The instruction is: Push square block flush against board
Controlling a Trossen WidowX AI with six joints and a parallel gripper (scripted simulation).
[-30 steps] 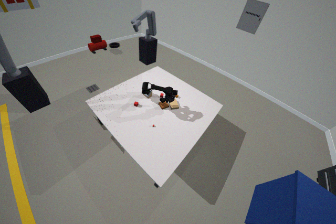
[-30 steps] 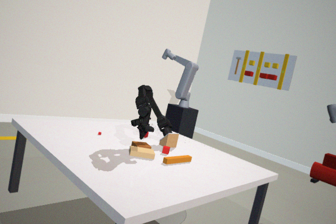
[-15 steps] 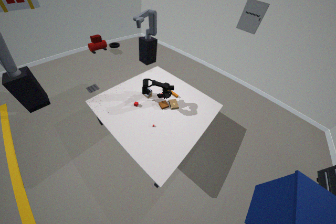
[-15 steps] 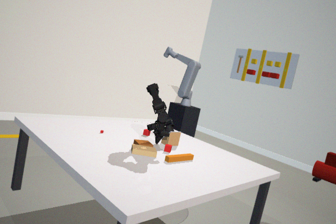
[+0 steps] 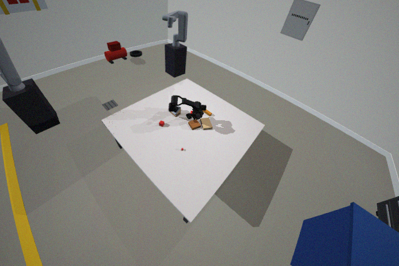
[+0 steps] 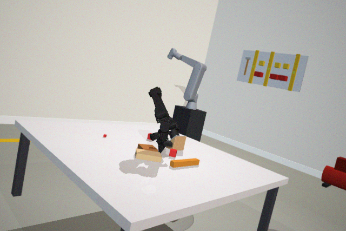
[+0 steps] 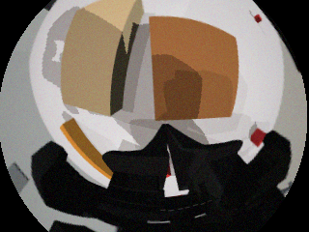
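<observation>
Now: gripper tip 60 mm to the left of the brown square block, 60 mm short of it and 10 mm below it. From my gripper tip the other things lie so: tan board 130 mm ahead, 50 mm to the left, 10 mm above; long thin orange bar 190 mm to the left, 40 mm behind, 10 mm above; tiny red cube 350 mm to the right, 200 mm ahead.
</observation>
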